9 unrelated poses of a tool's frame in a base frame.
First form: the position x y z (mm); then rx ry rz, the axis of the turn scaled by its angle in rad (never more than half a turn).
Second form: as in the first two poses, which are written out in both.
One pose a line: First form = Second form
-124 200 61 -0.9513 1.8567 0.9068 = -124 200 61 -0.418 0.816 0.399 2.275
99 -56 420 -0.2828 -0.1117 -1.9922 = 99 -56 420 -0.140 -0.055 -0.989 2.015
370 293 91 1.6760 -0.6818 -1.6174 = 370 293 91 0.691 -0.281 -0.666 2.427
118 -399 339 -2.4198 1.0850 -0.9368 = 118 -399 339 -0.860 0.386 -0.333 2.813
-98 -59 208 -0.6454 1.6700 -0.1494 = -98 -59 208 -0.359 0.930 -0.083 1.797
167 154 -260 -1.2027 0.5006 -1.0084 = 167 154 -260 -0.730 0.304 -0.612 1.647
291 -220 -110 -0.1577 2.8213 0.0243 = 291 -220 -110 -0.056 0.998 0.009 2.826
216 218 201 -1.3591 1.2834 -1.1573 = 216 218 201 -0.618 0.584 -0.526 2.199
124 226 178 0.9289 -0.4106 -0.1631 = 124 226 178 0.903 -0.399 -0.159 1.029
